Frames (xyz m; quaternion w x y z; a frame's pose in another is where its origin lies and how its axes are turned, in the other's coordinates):
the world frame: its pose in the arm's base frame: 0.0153 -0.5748 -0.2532 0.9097 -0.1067 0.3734 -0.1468
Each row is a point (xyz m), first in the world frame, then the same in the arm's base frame.
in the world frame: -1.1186 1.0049 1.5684
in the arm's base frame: 0.5599 0.8844 1.2618
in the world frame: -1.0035 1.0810 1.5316
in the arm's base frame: 0.6261 0.9124 1.1384
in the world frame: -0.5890 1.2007 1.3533
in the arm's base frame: 0.8028 0.8654 0.7088
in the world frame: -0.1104 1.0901 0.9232
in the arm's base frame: 0.8009 0.5598 0.1319
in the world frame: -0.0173 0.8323 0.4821
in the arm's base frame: 0.5022 0.2494 -0.1582
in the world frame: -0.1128 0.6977 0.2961
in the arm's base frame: 0.2800 0.1411 -0.1853
